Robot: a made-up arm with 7 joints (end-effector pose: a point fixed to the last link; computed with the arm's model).
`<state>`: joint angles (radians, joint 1 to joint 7).
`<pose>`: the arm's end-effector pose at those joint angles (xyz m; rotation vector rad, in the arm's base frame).
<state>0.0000 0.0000 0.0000 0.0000 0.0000 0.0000 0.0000</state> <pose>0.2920 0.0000 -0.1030 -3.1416 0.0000 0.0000</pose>
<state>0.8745 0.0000 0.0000 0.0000 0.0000 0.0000 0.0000</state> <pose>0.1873 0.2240 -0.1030 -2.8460 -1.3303 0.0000</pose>
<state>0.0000 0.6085 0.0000 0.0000 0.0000 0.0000 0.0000</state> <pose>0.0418 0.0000 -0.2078 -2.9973 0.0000 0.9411</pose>
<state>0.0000 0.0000 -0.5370 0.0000 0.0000 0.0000 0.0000</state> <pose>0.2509 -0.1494 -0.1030 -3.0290 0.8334 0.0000</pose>
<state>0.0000 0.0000 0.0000 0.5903 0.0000 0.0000 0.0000</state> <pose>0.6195 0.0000 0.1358 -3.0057 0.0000 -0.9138</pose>
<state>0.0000 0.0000 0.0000 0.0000 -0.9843 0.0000 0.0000</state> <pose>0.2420 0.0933 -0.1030 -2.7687 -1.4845 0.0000</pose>
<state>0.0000 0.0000 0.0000 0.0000 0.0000 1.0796 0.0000</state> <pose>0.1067 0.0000 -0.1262 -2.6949 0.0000 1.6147</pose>
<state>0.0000 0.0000 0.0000 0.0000 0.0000 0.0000 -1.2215</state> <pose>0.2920 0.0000 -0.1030 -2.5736 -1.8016 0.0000</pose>
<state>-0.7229 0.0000 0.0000 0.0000 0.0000 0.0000 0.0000</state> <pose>0.2190 -0.1932 -0.1030 -2.9386 1.1110 0.0000</pose>
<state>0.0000 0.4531 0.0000 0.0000 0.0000 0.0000 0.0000</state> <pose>0.1111 0.0000 -0.1959 -3.0613 0.0000 0.7057</pose>
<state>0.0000 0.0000 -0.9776 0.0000 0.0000 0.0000 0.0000</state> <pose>0.1632 -0.2421 -0.1030 -2.7737 1.4752 0.0000</pose>
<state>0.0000 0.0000 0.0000 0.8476 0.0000 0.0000 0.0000</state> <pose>0.7078 0.0000 0.2912 -2.8637 0.0000 -1.2919</pose>
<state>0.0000 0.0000 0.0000 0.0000 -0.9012 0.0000 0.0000</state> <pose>0.2495 0.0878 -0.1030 -2.8280 -1.3682 0.0000</pose>
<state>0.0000 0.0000 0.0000 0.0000 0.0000 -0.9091 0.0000</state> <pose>0.3616 0.0000 0.0405 -2.8226 0.0000 -1.3793</pose>
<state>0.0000 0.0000 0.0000 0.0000 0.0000 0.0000 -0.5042</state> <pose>0.2920 0.0000 -0.1030 -3.0423 -0.7836 0.0000</pose>
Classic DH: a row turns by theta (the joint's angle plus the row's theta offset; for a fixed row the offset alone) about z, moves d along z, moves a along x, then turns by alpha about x. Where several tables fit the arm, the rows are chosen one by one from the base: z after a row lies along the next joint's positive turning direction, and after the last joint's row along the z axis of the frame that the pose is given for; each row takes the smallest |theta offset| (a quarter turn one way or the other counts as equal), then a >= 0, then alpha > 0; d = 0 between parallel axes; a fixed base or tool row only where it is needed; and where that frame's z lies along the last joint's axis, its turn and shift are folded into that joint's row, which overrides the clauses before.
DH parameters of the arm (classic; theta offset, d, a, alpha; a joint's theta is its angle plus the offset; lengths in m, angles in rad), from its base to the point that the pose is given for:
joint 1: 0 0.243 0 -1.5708
joint 2: 0 0 0 1.5708
joint 3: 0 0.312 0.063 1.5708
joint 4: 0 0 0.117 1.5708
joint 5: 0 0.515 0 1.5708
joint 6: 0 0 0.112 -1.5708
joint 7: 0 0.143 0 0

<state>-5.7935 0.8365 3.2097 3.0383 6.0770 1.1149 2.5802</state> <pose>0.5887 0.3249 0.9771 -0.5685 -0.1461 2.9240</pose>
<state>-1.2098 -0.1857 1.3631 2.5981 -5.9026 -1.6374 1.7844</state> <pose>0.0151 0.0941 1.0154 0.9090 -0.6831 -0.7881</pose>
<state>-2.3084 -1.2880 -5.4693 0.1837 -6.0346 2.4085 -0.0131</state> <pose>-0.0447 -0.1977 0.2270 -0.8558 2.1039 1.1521</pose>
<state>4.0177 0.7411 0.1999 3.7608 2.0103 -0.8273 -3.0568</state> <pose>-0.3640 -0.1001 0.9352 -0.0505 -0.9960 -0.0314</pose>
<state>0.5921 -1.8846 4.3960 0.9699 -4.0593 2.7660 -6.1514</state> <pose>0.1202 -0.5750 0.1216 0.6868 -1.1997 -0.8269</pose>
